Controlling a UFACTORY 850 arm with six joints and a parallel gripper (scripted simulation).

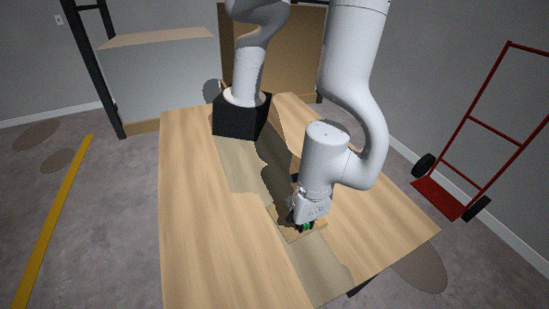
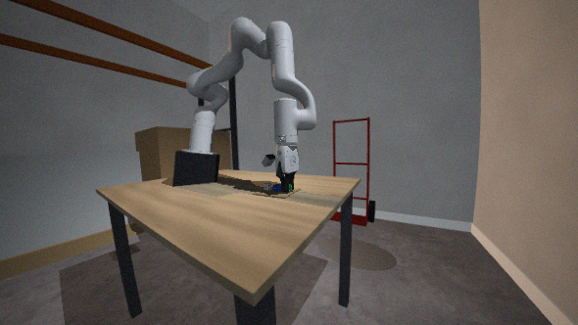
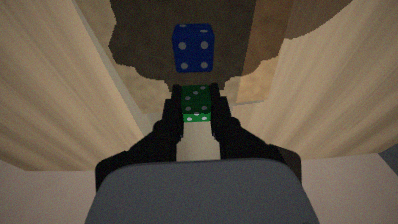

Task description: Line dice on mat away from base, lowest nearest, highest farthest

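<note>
My hand is 1 cm above the green die. Also, from my hand: white die 10 cm behind, 1 cm to the right, 1 cm below; blue die 5 cm behind, 1 cm to the right, 1 cm below; tan mat 5 cm behind, 1 cm to the right, 3 cm below.
</note>
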